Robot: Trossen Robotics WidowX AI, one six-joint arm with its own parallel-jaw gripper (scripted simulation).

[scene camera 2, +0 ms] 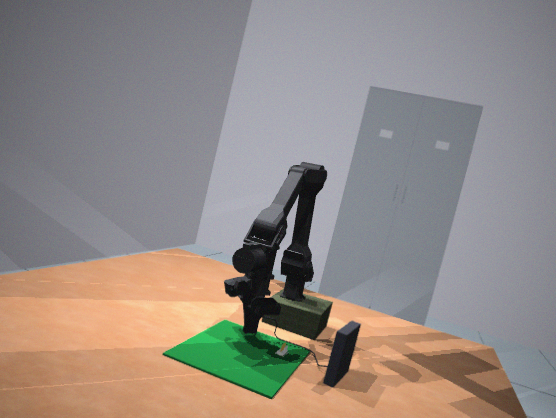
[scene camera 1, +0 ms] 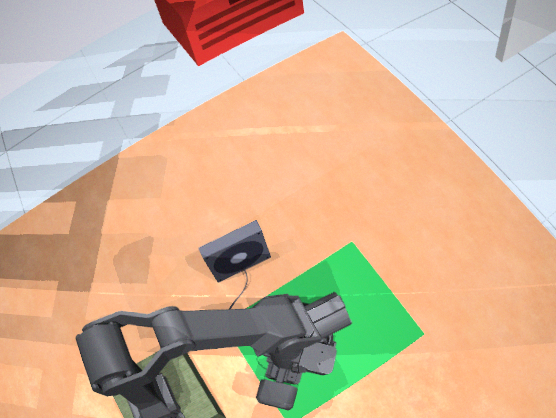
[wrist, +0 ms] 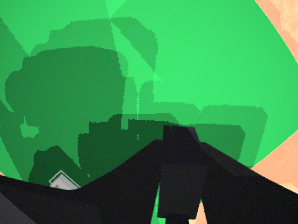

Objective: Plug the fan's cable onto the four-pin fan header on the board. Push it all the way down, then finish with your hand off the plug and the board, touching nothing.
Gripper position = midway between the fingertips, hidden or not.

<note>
I see my gripper [scene camera 1: 291,366], a dark fan [scene camera 1: 245,247] and a green board [scene camera 1: 381,328].
My gripper shows as well in scene camera 2 [scene camera 2: 247,327] and in the wrist view [wrist: 178,149]. The dark fan also shows in scene camera 2 [scene camera 2: 345,339]. The green board shows as well in scene camera 2 [scene camera 2: 248,360] and in the wrist view [wrist: 90,90].
</note>
